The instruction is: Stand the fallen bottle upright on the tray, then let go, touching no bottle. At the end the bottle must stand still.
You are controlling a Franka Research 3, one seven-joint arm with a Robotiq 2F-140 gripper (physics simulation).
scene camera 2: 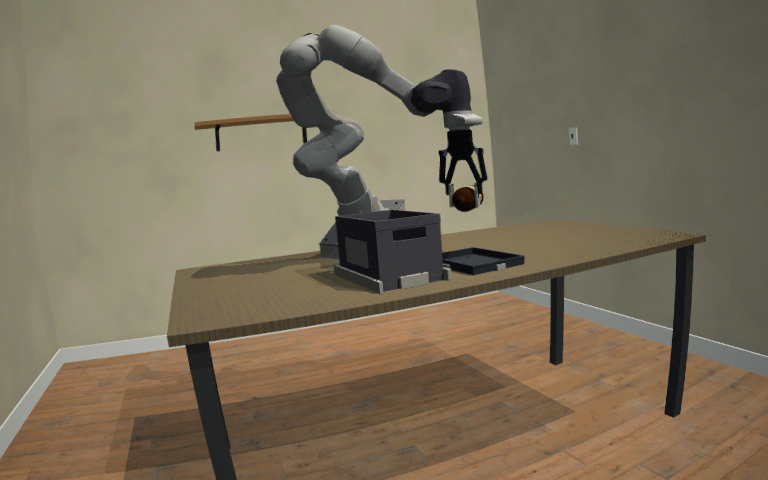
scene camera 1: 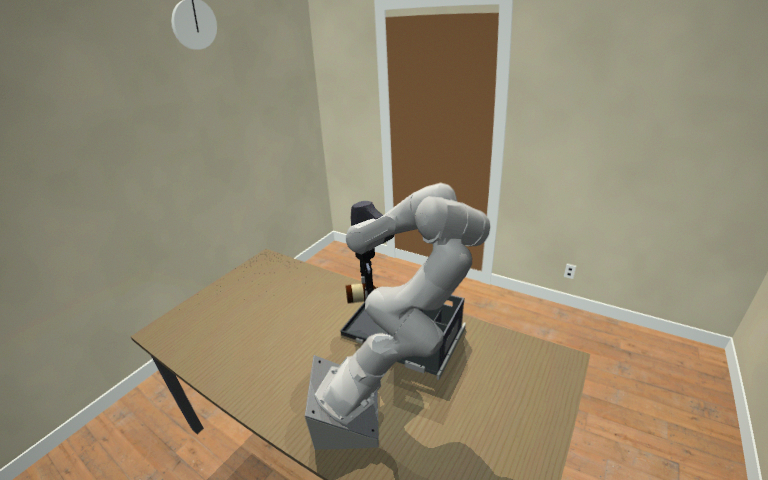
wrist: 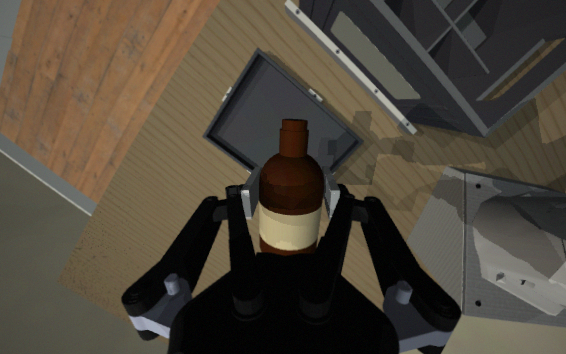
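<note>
The brown bottle with a cream label (scene camera 1: 355, 293) (scene camera 2: 464, 199) (wrist: 291, 200) lies about level in the air, held across its body. In scene camera 2 its neck points toward the camera. My gripper (scene camera 2: 464, 196) (wrist: 291, 177) points down and is shut on the bottle, a finger pad on each side near the shoulder. The shallow dark tray (scene camera 1: 346, 335) (scene camera 2: 483, 270) (wrist: 230, 105) lies on the table, well below the bottle. In the wrist view the neck shows over the tray and the label end lies beyond the tray's near corner. The arm hides part of the tray in scene camera 1.
A tall dark crate with dividers (scene camera 1: 451, 333) (scene camera 2: 408, 251) (wrist: 452, 105) stands beside the tray, with light rails at its base. The arm's grey pedestal (scene camera 1: 344, 433) (wrist: 437, 240) stands on the wooden table (scene camera 1: 237, 316) (scene camera 2: 254, 305) (wrist: 150, 165).
</note>
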